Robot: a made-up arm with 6 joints. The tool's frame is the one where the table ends. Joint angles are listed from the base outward.
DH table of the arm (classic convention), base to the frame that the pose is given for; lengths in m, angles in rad. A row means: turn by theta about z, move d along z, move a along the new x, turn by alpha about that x. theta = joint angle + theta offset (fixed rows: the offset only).
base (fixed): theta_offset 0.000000  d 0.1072  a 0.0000  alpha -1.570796
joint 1: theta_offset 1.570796  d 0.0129  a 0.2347  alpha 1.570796
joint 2: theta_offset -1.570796  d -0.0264  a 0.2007  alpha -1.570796
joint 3: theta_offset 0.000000  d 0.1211  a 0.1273  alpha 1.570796
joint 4: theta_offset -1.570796  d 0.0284  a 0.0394  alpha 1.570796
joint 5: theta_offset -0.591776  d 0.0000  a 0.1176  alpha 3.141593
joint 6: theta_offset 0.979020  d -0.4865  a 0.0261  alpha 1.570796
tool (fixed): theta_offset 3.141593  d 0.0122  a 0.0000  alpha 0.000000
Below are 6 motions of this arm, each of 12 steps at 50 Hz.
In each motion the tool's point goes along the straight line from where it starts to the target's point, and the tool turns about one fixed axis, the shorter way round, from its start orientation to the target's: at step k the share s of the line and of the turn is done. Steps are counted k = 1, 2, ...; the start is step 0. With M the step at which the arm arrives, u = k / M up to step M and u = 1 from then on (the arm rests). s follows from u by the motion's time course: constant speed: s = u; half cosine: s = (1 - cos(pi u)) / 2; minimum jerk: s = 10 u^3 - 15 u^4 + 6 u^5.
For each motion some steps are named. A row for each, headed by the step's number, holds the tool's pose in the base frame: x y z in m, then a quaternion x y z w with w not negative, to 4 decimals.
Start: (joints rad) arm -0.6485 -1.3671 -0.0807 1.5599 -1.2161 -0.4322
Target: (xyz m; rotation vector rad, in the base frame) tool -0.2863 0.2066 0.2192 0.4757 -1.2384 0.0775
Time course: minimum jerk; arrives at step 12
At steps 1, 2, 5, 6, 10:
1: -0.2034 0.3028 0.1616 0.0969 -0.6225 -0.0020 0.7766
2: -0.2059 0.2999 0.1634 0.1007 -0.6212 -0.0008 0.7772
5: -0.2318 0.2698 0.1814 0.1397 -0.6074 0.0111 0.7820
6: -0.2446 0.2549 0.1903 0.1589 -0.6001 0.0169 0.7838
10: -0.2833 0.2100 0.2171 0.2164 -0.5765 0.0346 0.7871

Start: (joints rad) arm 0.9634 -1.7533 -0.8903 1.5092 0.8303 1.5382
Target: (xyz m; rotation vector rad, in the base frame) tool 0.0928 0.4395 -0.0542 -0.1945 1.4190 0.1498
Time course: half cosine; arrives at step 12
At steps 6, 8, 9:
6: 0.1075 0.4399 -0.0408 -0.0912 0.5965 0.0665 0.7946
8: 0.1002 0.4397 -0.0475 -0.0902 0.6235 0.0676 0.7737
9: 0.0971 0.4396 -0.0503 -0.0897 0.6345 0.0680 0.7647

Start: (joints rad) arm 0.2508 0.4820 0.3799 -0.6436 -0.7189 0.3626
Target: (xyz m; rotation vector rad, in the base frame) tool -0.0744 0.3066 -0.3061 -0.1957 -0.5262 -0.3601
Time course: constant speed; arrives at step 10
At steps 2, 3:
2: -0.1306 0.2886 -0.3684 -0.1482 -0.2943 -0.0968 0.9392
3: -0.1236 0.2908 -0.3606 -0.1417 -0.2899 -0.1068 0.9405

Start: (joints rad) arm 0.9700 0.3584 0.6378 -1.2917 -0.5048 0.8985
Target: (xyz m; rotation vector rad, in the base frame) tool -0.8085 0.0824 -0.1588 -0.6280 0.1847 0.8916
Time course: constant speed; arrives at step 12
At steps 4, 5, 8, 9, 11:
4: -0.7301 0.1152 -0.2510 -0.3383 0.0578 0.3528 0.8705
5: -0.7399 0.1111 -0.2395 -0.3334 0.0616 0.3618 0.8684
8: -0.7693 0.0988 -0.2049 -0.3186 0.0728 0.3885 0.8616
9: -0.7791 0.0947 -0.1934 -0.3135 0.0766 0.3973 0.8591
11: -0.7987 0.0865 -0.1703 -0.3034 0.0840 0.4148 0.8537

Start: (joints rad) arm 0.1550 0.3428 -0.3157 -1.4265 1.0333 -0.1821
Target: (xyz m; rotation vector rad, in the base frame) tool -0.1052 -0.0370 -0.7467 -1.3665 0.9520 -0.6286
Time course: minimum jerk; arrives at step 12
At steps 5, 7, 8, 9, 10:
5: -0.1077 0.0818 -0.7072 -0.5288 0.4340 -0.2081 0.6991
7: -0.1065 0.0260 -0.7257 -0.5616 0.4261 -0.2397 0.6675
8: -0.1060 0.0012 -0.7340 -0.5757 0.4222 -0.2535 0.6528
9: -0.1056 -0.0182 -0.7404 -0.5864 0.4189 -0.2641 0.6410
10: -0.1053 -0.0305 -0.7446 -0.5931 0.4167 -0.2709 0.6334

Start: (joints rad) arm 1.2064 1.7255 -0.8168 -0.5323 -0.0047 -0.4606
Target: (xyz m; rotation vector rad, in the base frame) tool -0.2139 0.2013 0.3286 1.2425 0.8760 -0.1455
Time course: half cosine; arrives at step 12
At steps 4, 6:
4: -0.2733 0.2295 0.3486 0.5477 0.3387 -0.0397 0.7640
6: -0.2535 0.2201 0.3419 0.5530 0.3582 -0.0485 0.7506

